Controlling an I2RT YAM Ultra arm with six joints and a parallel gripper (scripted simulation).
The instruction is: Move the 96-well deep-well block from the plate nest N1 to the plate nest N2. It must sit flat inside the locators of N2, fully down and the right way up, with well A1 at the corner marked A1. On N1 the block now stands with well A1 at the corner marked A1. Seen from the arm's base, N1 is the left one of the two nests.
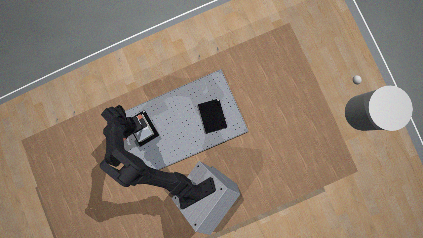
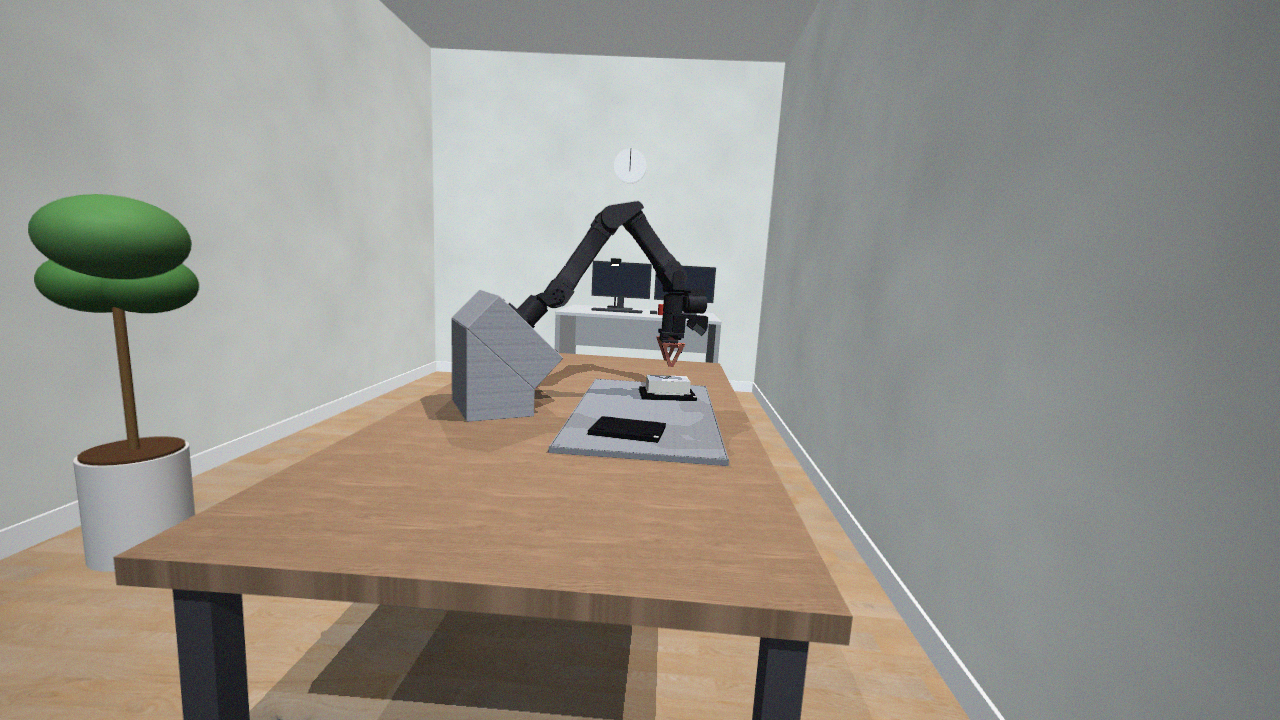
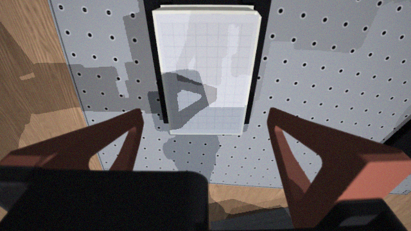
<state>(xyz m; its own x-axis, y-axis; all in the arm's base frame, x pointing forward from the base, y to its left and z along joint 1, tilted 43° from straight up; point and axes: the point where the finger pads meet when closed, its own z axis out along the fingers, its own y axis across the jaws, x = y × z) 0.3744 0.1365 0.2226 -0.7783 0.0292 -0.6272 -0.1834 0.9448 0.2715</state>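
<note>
The white deep-well block is 70 mm below my hand.
</note>
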